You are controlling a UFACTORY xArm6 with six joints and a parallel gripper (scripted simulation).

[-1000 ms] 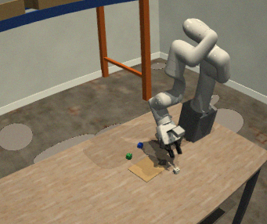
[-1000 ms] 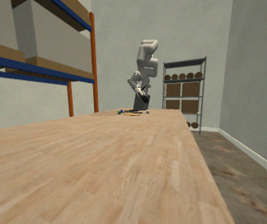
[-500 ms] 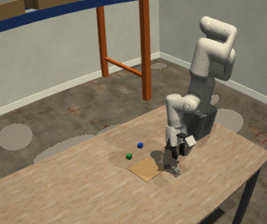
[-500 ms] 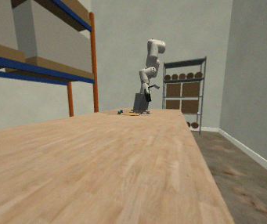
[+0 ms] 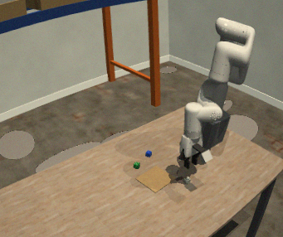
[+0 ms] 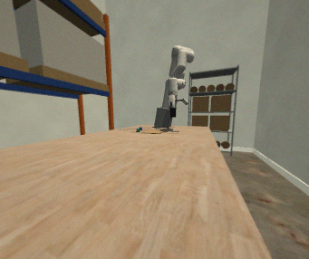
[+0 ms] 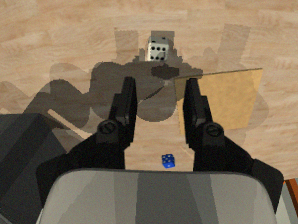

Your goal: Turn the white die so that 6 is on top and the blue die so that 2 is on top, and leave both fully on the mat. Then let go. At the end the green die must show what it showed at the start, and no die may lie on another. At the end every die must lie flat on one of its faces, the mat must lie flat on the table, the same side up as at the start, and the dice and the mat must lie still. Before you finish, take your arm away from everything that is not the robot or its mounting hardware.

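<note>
Right now the white die is 1 cm to the right of my hand and 13 cm below it. The rest, counted from my hand: blue die 4 cm behind, 30 cm to the right, 13 cm below; green die 7 cm ahead, 28 cm to the right, 13 cm below; tan mat 7 cm ahead, 15 cm to the right, 14 cm below.
</note>
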